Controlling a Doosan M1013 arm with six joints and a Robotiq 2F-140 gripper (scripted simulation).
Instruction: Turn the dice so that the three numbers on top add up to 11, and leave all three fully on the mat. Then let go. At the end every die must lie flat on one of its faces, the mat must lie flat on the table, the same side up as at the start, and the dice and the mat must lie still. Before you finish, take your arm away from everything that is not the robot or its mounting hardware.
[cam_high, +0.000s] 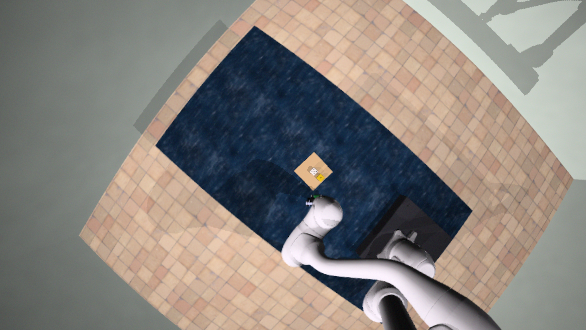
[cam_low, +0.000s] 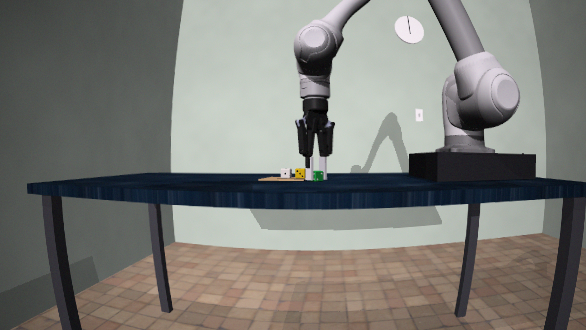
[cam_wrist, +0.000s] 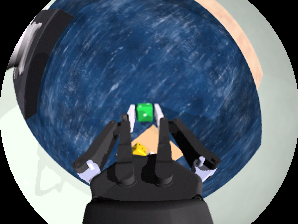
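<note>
The green die is 2 cm below my hand. Round my hand: white die: 9 cm ahead, 10 cm to the right, 2 cm below; then yellow die: 5 cm ahead, 9 cm to the right, 2 cm below; then tan mat: 9 cm ahead, 10 cm to the right, 3 cm below.
</note>
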